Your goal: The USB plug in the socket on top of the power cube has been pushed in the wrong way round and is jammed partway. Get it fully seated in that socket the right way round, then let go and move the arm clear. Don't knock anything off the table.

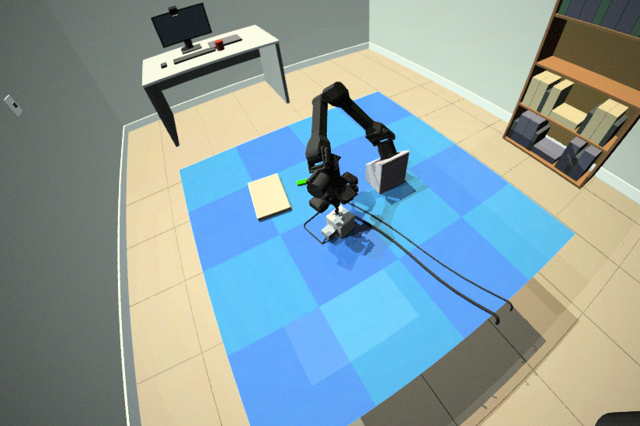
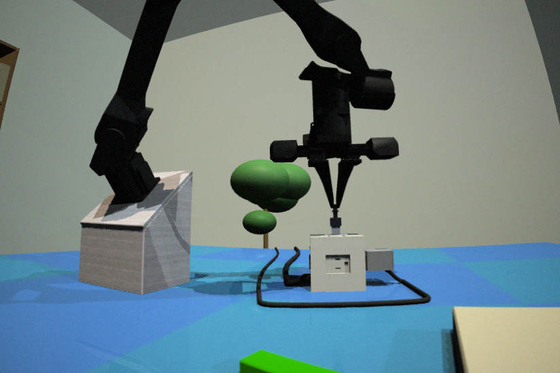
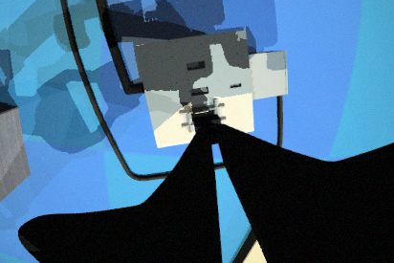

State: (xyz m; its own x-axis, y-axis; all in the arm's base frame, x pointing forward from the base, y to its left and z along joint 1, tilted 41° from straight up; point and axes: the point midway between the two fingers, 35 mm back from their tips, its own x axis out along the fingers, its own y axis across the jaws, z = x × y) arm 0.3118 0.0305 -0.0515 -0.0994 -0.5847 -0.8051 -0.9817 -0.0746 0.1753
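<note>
My gripper tip is 2 cm above the black USB plug. From my gripper tip the other things lie so: green block 1 cm behind, 28 cm to the right, 11 cm below; beige board 16 cm ahead, 30 cm to the right, 11 cm below.
</note>
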